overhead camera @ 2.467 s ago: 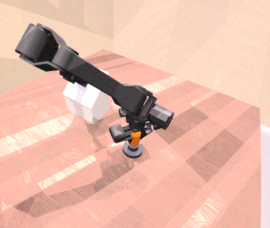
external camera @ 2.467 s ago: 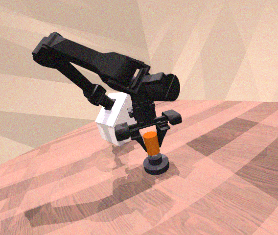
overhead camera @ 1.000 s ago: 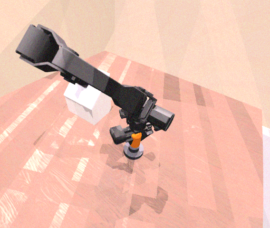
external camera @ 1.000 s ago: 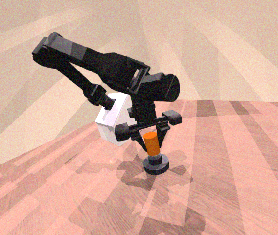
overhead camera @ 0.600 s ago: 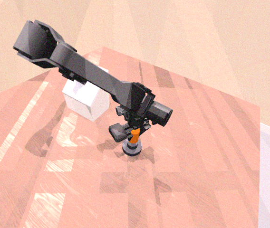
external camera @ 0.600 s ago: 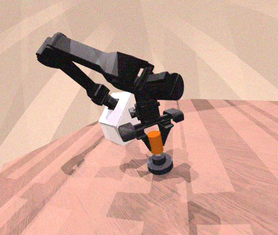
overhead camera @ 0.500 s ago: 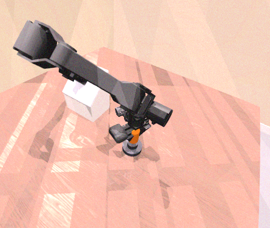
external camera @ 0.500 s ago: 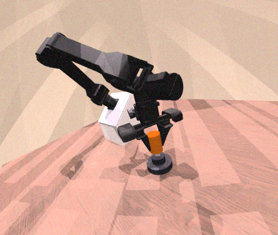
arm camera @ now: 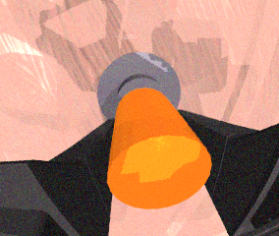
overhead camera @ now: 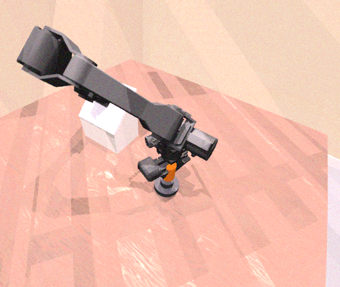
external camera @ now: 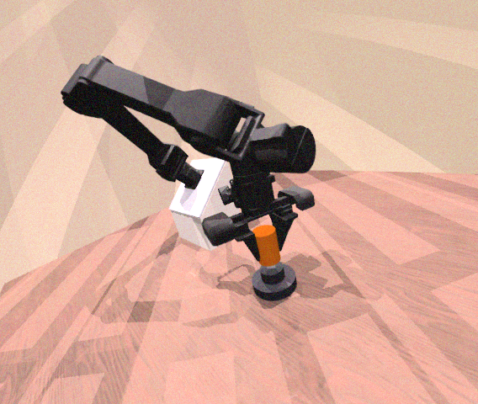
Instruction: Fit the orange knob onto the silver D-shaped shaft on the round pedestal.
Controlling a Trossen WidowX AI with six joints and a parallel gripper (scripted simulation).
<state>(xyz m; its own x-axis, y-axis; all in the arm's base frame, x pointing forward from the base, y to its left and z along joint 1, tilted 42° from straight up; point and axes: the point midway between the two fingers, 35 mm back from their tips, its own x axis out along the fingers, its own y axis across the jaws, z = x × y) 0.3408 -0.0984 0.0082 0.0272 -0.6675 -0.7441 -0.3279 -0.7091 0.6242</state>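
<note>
Now: the orange knob 30 mm above my gripper tip. From my gripper tip the other things lie so: round pedestal: 40 mm below.
</note>
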